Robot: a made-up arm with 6 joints.
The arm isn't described. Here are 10 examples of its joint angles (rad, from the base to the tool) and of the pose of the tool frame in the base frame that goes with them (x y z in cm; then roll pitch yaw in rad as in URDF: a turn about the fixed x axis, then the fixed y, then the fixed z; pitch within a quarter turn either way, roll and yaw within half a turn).
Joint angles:
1: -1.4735 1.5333 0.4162 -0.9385 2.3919 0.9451
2: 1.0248 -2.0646 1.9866 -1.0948 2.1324 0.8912
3: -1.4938 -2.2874 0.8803 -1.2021 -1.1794 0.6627
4: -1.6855 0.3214 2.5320 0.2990 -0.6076 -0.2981
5: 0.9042 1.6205 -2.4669 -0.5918 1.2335 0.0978
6: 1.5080 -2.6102 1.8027 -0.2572 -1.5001 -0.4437
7: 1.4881 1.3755 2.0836 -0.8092 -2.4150 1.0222
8: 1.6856 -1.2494 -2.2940 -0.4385 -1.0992 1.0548
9: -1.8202 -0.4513 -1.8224 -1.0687 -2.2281 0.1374
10: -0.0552 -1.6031 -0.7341 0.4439 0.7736 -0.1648
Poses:
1: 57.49 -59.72 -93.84 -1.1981 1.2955 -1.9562
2: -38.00 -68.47 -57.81 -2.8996 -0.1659 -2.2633
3: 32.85 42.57 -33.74 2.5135 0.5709 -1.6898
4: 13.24 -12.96 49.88 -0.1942 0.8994 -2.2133
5: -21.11 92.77 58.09 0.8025 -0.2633 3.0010
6: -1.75 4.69 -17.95 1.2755 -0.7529 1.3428
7: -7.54 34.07 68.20 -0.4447 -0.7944 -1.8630
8: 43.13 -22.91 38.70 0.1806 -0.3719 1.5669
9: -26.77 -26.08 33.61 -1.1875 0.0585 -1.9117
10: 124.94 22.45 34.40 -0.9963 0.4423 -0.7870
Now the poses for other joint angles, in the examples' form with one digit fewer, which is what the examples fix.
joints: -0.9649 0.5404 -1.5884 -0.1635 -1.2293 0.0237
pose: -8.3 -8.3 15.4 0.898 1.103 0.020
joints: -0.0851 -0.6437 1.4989 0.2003 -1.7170 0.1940
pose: 30.8 -11.0 11.2 2.311 0.775 -2.818
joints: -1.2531 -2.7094 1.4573 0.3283 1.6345 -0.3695
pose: 89.9 45.4 -91.6 1.053 1.186 1.221
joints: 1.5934 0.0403 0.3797 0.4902 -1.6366 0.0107
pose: 10.1 42.5 20.3 2.148 1.176 0.569
